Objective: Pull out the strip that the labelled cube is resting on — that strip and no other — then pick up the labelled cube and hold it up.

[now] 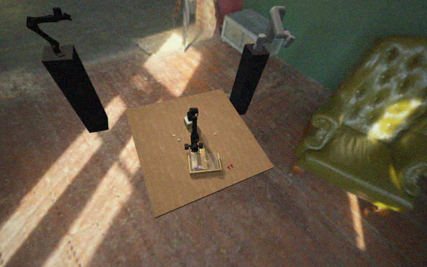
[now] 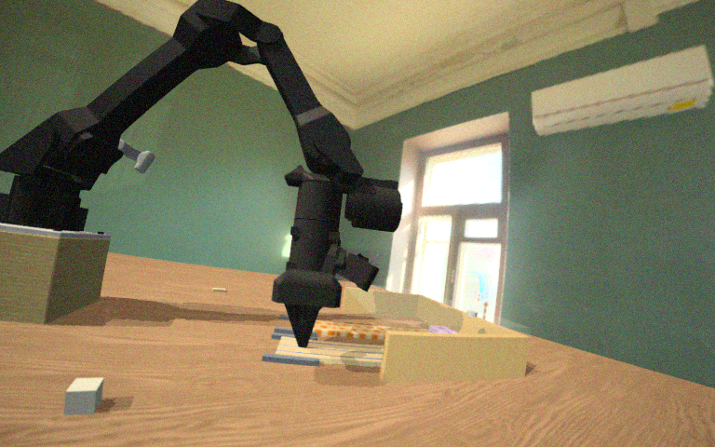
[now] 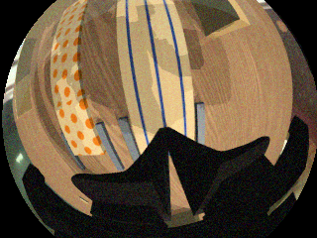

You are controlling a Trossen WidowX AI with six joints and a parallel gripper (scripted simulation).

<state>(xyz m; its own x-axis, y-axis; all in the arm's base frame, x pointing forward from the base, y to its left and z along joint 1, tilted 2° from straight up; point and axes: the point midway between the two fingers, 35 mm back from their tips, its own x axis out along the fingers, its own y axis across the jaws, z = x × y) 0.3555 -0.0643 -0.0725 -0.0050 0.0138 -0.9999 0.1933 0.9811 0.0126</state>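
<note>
My gripper tip is now 9 cm short of the blue-lined strip and 2 cm to the left of it. Round my gripper tip: small grey cube (17 cm behind, 12 cm to the right); then orange-dotted strip (12 cm ahead, 8 cm to the left).
</note>
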